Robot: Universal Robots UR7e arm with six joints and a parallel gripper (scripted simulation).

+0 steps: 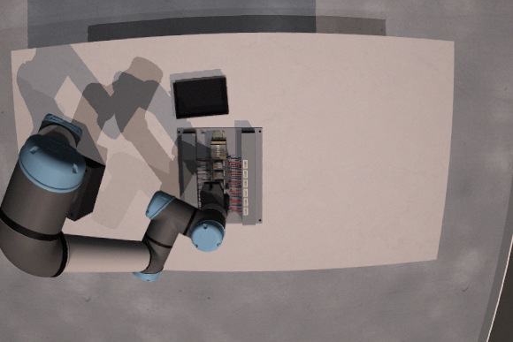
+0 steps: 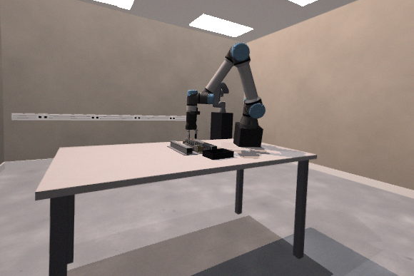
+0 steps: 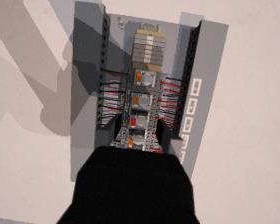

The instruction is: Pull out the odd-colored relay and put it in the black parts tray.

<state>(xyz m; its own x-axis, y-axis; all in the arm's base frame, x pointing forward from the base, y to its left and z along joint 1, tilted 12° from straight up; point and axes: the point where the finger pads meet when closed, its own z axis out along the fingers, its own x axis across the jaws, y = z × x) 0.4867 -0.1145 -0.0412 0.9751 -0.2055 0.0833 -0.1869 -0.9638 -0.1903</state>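
Now: the relay panel 70 mm below my hand and 10 mm to the left of it. Also, from my hand: black parts tray (270 mm to the left, 70 mm below).
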